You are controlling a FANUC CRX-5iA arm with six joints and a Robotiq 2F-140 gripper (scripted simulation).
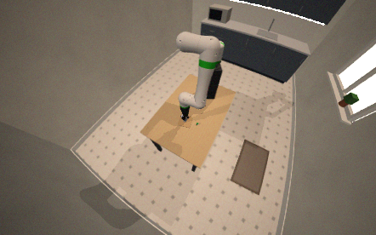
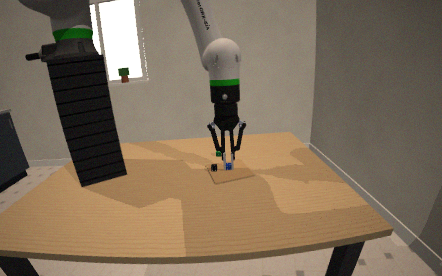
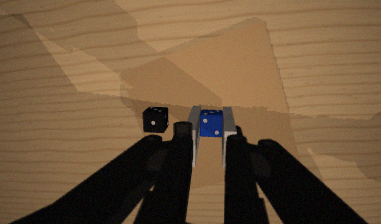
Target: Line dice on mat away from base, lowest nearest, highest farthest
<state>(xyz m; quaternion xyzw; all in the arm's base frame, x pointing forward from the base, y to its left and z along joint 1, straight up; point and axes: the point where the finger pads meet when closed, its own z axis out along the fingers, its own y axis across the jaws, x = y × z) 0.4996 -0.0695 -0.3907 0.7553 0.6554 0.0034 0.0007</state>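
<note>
Now: the blue die 2 cm below my hand. Round my hand: black die: 5 cm behind, 1 cm to the left, 3 cm below; then green die: 3 cm behind, 14 cm to the left, 3 cm below; then tan mat: 4 cm below.
</note>
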